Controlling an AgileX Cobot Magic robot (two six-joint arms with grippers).
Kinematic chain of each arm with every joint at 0, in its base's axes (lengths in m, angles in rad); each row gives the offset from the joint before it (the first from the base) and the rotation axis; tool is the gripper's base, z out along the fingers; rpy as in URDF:
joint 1: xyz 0 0 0.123 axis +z
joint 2: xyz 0 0 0 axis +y
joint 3: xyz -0.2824 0 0.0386 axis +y
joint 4: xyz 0.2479 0 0.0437 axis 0.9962 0 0.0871
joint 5: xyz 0 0 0 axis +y
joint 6: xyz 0.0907 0 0.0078 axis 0.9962 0 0.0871
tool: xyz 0 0 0 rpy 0 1.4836 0
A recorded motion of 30 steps. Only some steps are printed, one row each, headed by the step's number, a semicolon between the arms.
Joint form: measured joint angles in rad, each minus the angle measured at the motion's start. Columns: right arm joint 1, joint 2, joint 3, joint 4, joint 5, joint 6; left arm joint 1, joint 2, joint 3, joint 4, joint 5, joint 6.
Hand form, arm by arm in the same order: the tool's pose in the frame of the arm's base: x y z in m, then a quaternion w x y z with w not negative. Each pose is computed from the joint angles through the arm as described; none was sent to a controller.
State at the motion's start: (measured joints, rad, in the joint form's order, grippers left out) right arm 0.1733 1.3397 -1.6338 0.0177 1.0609 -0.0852; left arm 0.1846 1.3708 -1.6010 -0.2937 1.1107 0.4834
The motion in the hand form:
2: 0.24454 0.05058 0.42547 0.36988 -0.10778 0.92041 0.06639; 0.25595 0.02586 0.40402 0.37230 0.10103 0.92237 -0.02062
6: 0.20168 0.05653 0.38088 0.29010 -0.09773 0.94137 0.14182; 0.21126 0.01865 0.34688 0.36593 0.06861 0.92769 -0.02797
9: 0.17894 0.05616 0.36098 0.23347 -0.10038 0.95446 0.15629; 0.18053 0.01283 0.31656 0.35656 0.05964 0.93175 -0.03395
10: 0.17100 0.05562 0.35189 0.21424 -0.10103 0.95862 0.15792; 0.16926 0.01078 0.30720 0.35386 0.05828 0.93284 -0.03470
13: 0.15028 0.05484 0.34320 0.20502 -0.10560 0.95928 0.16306; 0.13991 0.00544 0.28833 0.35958 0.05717 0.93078 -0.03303
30: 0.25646 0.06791 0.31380 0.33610 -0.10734 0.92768 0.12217; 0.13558 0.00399 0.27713 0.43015 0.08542 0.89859 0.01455
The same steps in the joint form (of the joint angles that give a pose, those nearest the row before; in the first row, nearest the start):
2: 0.0000 -0.0789 0.1939 0.0780 0.0113 0.0134; 0.0000 -0.0972 0.2387 0.0142 -0.0795 -0.0263
6: 0.0000 -0.2179 0.4506 0.2411 0.0509 0.0095; 0.0000 -0.2876 0.6012 -0.0032 -0.2372 -0.0430
9: 0.0000 -0.2760 0.5483 0.2760 0.1274 0.0073; 0.0000 -0.4056 0.7819 -0.0155 -0.2773 -0.0430
10: 0.0015 -0.2977 0.5915 0.2810 0.1453 0.0073; 0.0000 -0.4500 0.8383 -0.0164 -0.2835 -0.0430
13: 0.0150 -0.3704 0.6628 0.2877 0.1619 0.0134; 0.0000 -0.5788 0.9653 -0.0174 -0.2944 -0.0431
30: 0.0253 -0.0613 0.6210 0.2583 -0.3634 -0.0946; -0.0571 -0.6473 1.0693 0.0334 -0.5097 -0.0191

